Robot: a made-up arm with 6 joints.
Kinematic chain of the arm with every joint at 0, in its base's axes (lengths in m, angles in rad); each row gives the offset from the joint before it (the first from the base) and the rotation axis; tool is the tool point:
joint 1: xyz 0 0 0.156 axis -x
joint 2: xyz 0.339 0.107 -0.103 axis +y
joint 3: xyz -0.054 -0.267 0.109 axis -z
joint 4: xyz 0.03 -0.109 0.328 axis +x
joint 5: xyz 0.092 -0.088 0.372 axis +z
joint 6: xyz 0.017 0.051 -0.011 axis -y
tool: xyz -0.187 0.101 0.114
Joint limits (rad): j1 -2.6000..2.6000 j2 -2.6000..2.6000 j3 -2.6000..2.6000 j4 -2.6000..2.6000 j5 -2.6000..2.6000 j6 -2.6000..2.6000
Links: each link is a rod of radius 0.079 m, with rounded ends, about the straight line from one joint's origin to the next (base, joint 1, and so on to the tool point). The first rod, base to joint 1, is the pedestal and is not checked.
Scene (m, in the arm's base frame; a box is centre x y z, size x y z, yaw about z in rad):
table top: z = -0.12
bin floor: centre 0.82 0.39 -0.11 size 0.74 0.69 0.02 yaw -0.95
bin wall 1: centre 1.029 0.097 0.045 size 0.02 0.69 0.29 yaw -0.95
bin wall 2: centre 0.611 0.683 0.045 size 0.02 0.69 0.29 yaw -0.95
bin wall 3: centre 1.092 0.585 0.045 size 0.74 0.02 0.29 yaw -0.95
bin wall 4: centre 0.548 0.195 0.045 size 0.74 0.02 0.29 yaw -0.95
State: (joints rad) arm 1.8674 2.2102 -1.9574 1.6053 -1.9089 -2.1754
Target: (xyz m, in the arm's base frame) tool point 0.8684 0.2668 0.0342
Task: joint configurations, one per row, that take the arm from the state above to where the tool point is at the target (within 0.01 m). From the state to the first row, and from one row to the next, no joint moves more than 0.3 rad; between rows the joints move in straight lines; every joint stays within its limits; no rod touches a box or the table.
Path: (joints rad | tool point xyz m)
1: 1.7567 2.0145 -1.7046 1.4170 -1.8526 -2.2462 | 0.2696 -0.6416 0.1513
2: 1.6459 1.8187 -1.4517 1.2287 -1.7963 -2.3169 | 0.4411 -0.7327 0.2273
3: 1.5352 1.6230 -1.1989 1.0404 -1.7400 -2.3877 | 0.6538 -0.7453 0.3023
4: 1.4244 1.4273 -0.9460 0.8521 -1.6837 -2.4585 | 0.8600 -0.6721 0.3861
5: 1.3137 1.2316 -0.6932 0.6638 -1.6274 -2.5292 | 1.0136 -0.5297 0.4885
6: 1.2029 1.0358 -0.4403 0.4754 -1.5711 -2.6000 | 1.0834 -0.3527 0.6110
7: 1.0836 0.8204 -0.6971 0.5238 -1.6879 -2.5922 | 1.1104 -0.2817 0.5166
8: 0.9644 0.6050 -0.9538 0.5722 -1.8048 -2.5844 | 1.1145 -0.1643 0.4472
9: 0.8451 0.3896 -1.2106 0.6206 -1.9217 -2.5767 | 1.0806 -0.0177 0.4145
10: 0.7258 0.1741 -1.4673 0.6690 -2.0386 -2.5689 | 0.9989 0.1341 0.4186
11: 0.6065 -0.0413 -1.7241 0.7174 -2.1555 -2.5611 | 0.8684 0.2668 0.4473
12: 0.7393 0.1343 -1.8773 0.8104 -2.0741 -2.5558 | 0.8956 0.2908 0.2301
13: 0.8721 0.3098 -2.0304 0.9033 -1.9927 -2.5505 | 0.8684 0.2668 0.0342

